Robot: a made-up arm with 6 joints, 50 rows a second.
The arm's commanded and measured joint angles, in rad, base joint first. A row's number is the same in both.
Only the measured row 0 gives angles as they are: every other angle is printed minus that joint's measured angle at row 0.
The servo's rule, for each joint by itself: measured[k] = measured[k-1] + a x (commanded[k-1-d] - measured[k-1]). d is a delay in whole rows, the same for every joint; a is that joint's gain. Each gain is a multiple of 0.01, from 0.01 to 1. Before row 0 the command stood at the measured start. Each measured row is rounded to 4 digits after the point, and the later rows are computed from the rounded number. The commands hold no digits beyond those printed.
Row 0, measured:
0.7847 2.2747 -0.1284 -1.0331 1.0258 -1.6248
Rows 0 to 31, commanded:
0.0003 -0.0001 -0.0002 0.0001 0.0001 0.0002
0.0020 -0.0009 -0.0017 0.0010 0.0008 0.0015
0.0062 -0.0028 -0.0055 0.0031 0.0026 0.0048
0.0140 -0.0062 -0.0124 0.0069 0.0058 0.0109
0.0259 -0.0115 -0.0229 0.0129 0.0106 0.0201
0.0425 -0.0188 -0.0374 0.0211 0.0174 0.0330
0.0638 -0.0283 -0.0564 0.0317 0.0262 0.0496
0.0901 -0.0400 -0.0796 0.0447 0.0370 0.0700
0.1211 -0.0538 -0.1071 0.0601 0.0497 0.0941
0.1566 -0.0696 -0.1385 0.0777 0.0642 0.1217
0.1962 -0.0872 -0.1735 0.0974 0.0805 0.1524
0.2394 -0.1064 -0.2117 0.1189 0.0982 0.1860
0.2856 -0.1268 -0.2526 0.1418 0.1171 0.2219
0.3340 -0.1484 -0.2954 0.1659 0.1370 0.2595
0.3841 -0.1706 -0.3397 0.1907 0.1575 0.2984
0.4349 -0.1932 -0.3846 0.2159 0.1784 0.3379
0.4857 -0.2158 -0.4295 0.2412 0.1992 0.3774
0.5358 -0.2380 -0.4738 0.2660 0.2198 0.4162
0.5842 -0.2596 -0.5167 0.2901 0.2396 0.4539
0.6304 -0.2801 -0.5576 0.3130 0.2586 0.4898
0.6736 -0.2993 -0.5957 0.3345 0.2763 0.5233
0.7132 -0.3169 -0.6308 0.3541 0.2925 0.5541
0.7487 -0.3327 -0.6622 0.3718 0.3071 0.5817
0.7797 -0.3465 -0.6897 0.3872 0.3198 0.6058
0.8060 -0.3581 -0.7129 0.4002 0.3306 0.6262
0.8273 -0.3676 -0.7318 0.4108 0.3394 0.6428
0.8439 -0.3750 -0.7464 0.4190 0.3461 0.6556
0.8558 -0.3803 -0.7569 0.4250 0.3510 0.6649
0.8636 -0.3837 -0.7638 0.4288 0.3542 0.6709
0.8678 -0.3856 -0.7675 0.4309 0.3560 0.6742
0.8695 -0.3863 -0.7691 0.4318 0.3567 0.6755
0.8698 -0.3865 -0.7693 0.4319 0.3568 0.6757
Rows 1 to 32, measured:
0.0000 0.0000 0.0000 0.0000 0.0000 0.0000
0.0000 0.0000 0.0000 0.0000 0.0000 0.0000
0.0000 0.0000 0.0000 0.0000 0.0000 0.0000
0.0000 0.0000 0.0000 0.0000 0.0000 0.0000
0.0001 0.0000 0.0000 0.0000 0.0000 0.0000
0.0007 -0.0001 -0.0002 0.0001 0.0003 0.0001
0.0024 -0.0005 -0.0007 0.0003 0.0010 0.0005
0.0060 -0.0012 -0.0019 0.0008 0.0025 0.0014
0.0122 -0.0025 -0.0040 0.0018 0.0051 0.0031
0.0216 -0.0046 -0.0073 0.0033 0.0090 0.0058
0.0347 -0.0077 -0.0122 0.0056 0.0145 0.0097
0.0519 -0.0119 -0.0189 0.0087 0.0217 0.0151
0.0734 -0.0173 -0.0277 0.0128 0.0307 0.0222
0.0992 -0.0241 -0.0388 0.0180 0.0414 0.0312
0.1293 -0.0323 -0.0523 0.0244 0.0539 0.0421
0.1634 -0.0419 -0.0682 0.0320 0.0681 0.0551
0.2013 -0.0529 -0.0866 0.0408 0.0838 0.0701
0.2424 -0.0653 -0.1075 0.0508 0.1008 0.0871
0.2863 -0.0790 -0.1307 0.0620 0.1189 0.1061
0.3324 -0.0938 -0.1561 0.0743 0.1379 0.1270
0.3799 -0.1097 -0.1834 0.0877 0.1575 0.1495
0.4282 -0.1264 -0.2124 0.1020 0.1774 0.1735
0.4766 -0.1437 -0.2428 0.1170 0.1973 0.1987
0.5243 -0.1614 -0.2743 0.1327 0.2169 0.2249
0.5706 -0.1793 -0.3064 0.1488 0.2359 0.2518
0.6148 -0.1972 -0.3388 0.1652 0.2540 0.2790
0.6563 -0.2148 -0.3711 0.1817 0.2710 0.3062
0.6946 -0.2319 -0.4030 0.1981 0.2866 0.3332
0.7291 -0.2483 -0.4340 0.2143 0.3007 0.3596
0.7595 -0.2638 -0.4638 0.2300 0.3131 0.3851
0.7857 -0.2783 -0.4921 0.2451 0.3237 0.4094
0.8074 -0.2916 -0.5186 0.2595 0.3324 0.4324
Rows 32 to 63, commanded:
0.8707 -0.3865 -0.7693 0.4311 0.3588 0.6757
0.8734 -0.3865 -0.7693 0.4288 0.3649 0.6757
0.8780 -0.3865 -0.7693 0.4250 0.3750 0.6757
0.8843 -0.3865 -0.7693 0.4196 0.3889 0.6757
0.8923 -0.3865 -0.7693 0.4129 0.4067 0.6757
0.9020 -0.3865 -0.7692 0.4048 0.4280 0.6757
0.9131 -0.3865 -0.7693 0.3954 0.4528 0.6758
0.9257 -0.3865 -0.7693 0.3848 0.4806 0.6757
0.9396 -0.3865 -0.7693 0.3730 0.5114 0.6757
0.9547 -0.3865 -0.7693 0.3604 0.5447 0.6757
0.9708 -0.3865 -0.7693 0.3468 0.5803 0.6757
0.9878 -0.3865 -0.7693 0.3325 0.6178 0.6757
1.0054 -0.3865 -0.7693 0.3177 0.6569 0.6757
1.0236 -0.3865 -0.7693 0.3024 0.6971 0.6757
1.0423 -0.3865 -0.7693 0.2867 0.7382 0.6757
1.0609 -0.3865 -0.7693 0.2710 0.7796 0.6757
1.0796 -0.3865 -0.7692 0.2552 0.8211 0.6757
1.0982 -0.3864 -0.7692 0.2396 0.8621 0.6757
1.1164 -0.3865 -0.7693 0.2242 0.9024 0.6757
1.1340 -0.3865 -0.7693 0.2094 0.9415 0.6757
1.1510 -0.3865 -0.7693 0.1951 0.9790 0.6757
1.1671 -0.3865 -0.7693 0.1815 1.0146 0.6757
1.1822 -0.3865 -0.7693 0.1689 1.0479 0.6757
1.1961 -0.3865 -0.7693 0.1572 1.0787 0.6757
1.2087 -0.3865 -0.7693 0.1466 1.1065 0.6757
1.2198 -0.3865 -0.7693 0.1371 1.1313 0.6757
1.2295 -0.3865 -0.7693 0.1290 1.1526 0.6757
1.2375 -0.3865 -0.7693 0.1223 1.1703 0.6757
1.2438 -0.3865 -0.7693 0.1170 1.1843 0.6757
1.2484 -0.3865 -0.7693 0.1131 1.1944 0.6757
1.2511 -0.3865 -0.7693 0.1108 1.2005 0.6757
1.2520 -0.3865 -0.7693 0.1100 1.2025 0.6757
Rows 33 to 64, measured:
0.8248 -0.3036 -0.5431 0.2730 0.3394 0.4539
0.8381 -0.3143 -0.5655 0.2856 0.3447 0.4737
0.8478 -0.3237 -0.5859 0.2973 0.3485 0.4919
0.8546 -0.3319 -0.6042 0.3081 0.3512 0.5084
0.8596 -0.3390 -0.6207 0.3179 0.3536 0.5235
0.8639 -0.3452 -0.6356 0.3268 0.3572 0.5372
0.8683 -0.3506 -0.6490 0.3347 0.3629 0.5497
0.8733 -0.3553 -0.6610 0.3415 0.3712 0.5610
0.8792 -0.3594 -0.6718 0.3472 0.3826 0.5713
0.8863 -0.3629 -0.6815 0.3518 0.3971 0.5807
0.8946 -0.3660 -0.6903 0.3553 0.4149 0.5893
0.9042 -0.3687 -0.6982 0.3577 0.4359 0.5971
0.9152 -0.3710 -0.7053 0.3589 0.4601 0.6042
0.9274 -0.3730 -0.7117 0.3590 0.4872 0.6106
0.9409 -0.3748 -0.7175 0.3580 0.5170 0.6165
0.9554 -0.3763 -0.7227 0.3560 0.5493 0.6218
0.9709 -0.3776 -0.7274 0.3529 0.5837 0.6267
0.9872 -0.3788 -0.7316 0.3489 0.6200 0.6311
1.0043 -0.3798 -0.7354 0.3439 0.6578 0.6351
1.0218 -0.3807 -0.7388 0.3381 0.6968 0.6388
1.0397 -0.3815 -0.7418 0.3315 0.7366 0.6421
1.0578 -0.3821 -0.7445 0.3241 0.7768 0.6451
1.0760 -0.3827 -0.7470 0.3161 0.8170 0.6479
1.0940 -0.3832 -0.7492 0.3076 0.8568 0.6504
1.1117 -0.3836 -0.7512 0.2986 0.8959 0.6527
1.1289 -0.3840 -0.7530 0.2892 0.9339 0.6548
1.1454 -0.3843 -0.7546 0.2796 0.9704 0.6567
1.1611 -0.3846 -0.7561 0.2698 1.0051 0.6584
1.1759 -0.3848 -0.7574 0.2599 1.0375 0.6600
1.1895 -0.3850 -0.7586 0.2501 1.0675 0.6614
1.2019 -0.3852 -0.7597 0.2404 1.0947 0.6627
1.2129 -0.3854 -0.7607 0.2310 1.1189 0.6639

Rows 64 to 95, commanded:
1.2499 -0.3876 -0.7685 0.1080 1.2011 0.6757
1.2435 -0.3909 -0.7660 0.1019 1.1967 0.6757
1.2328 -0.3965 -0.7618 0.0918 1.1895 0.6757
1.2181 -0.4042 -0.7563 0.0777 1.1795 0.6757
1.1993 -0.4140 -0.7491 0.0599 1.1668 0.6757
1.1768 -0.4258 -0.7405 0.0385 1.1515 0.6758
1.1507 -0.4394 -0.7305 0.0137 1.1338 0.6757
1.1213 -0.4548 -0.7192 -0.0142 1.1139 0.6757
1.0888 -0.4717 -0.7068 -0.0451 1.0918 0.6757
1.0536 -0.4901 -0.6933 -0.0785 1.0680 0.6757
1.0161 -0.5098 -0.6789 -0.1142 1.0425 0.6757
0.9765 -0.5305 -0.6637 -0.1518 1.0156 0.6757
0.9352 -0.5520 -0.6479 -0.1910 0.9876 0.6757
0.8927 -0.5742 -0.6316 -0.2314 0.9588 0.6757
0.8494 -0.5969 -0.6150 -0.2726 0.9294 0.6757
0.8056 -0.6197 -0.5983 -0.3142 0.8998 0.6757
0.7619 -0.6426 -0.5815 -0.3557 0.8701 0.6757
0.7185 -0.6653 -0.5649 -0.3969 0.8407 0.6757
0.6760 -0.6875 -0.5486 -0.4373 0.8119 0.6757
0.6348 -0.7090 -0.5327 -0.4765 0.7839 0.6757
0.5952 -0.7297 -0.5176 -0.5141 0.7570 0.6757
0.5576 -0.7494 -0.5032 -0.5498 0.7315 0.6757
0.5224 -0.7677 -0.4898 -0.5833 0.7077 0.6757
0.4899 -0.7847 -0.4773 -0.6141 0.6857 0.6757
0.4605 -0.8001 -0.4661 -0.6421 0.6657 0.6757
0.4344 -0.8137 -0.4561 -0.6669 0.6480 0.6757
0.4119 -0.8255 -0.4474 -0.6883 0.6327 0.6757
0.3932 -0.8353 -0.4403 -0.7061 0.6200 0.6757
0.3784 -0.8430 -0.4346 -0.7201 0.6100 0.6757
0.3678 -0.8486 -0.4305 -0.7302 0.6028 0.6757
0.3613 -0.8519 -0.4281 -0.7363 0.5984 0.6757
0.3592 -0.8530 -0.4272 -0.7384 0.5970 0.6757
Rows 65 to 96, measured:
1.2225 -0.3855 -0.7616 0.2219 1.1398 0.6650
1.2305 -0.3856 -0.7624 0.2132 1.1573 0.6660
1.2369 -0.3857 -0.7631 0.2050 1.1711 0.6669
1.2416 -0.3858 -0.7637 0.1974 1.1811 0.6677
1.2442 -0.3860 -0.7642 0.1902 1.1875 0.6684
1.2440 -0.3866 -0.7644 0.1831 1.1904 0.6691
1.2405 -0.3879 -0.7641 0.1758 1.1901 0.6697
1.2336 -0.3900 -0.7633 0.1680 1.1867 0.6702
1.2230 -0.3931 -0.7619 0.1594 1.1803 0.6707
1.2087 -0.3974 -0.7598 0.1497 1.1711 0.6712
1.1907 -0.4029 -0.7569 0.1388 1.1592 0.6716
1.1692 -0.4096 -0.7531 0.1266 1.1447 0.6720
1.1443 -0.4177 -0.7485 0.1129 1.1278 0.6723
1.1162 -0.4271 -0.7430 0.0976 1.1087 0.6726
1.0852 -0.4379 -0.7366 0.0807 1.0875 0.6729
1.0515 -0.4499 -0.7293 0.0621 1.0645 0.6732
1.0154 -0.4632 -0.7212 0.0419 1.0399 0.6734
0.9774 -0.4776 -0.7122 0.0200 1.0139 0.6736
0.9377 -0.4931 -0.7025 -0.0034 0.9869 0.6738
0.8967 -0.5096 -0.6921 -0.0283 0.9590 0.6740
0.8549 -0.5269 -0.6810 -0.0545 0.9306 0.6742
0.8126 -0.5449 -0.6694 -0.0819 0.9018 0.6743
0.7703 -0.5634 -0.6573 -0.1103 0.8730 0.6744
0.7283 -0.5823 -0.6448 -0.1396 0.8445 0.6745
0.6870 -0.6015 -0.6321 -0.1696 0.8165 0.6746
0.6469 -0.6207 -0.6192 -0.2000 0.7893 0.6747
0.6083 -0.6398 -0.6063 -0.2307 0.7632 0.6748
0.5716 -0.6586 -0.5934 -0.2614 0.7384 0.6749
0.5372 -0.6770 -0.5807 -0.2919 0.7151 0.6750
0.5053 -0.6948 -0.5682 -0.3219 0.6936 0.6751
0.4763 -0.7118 -0.5561 -0.3512 0.6741 0.6752
0.4505 -0.7279 -0.5445 -0.3796 0.6568 0.6752

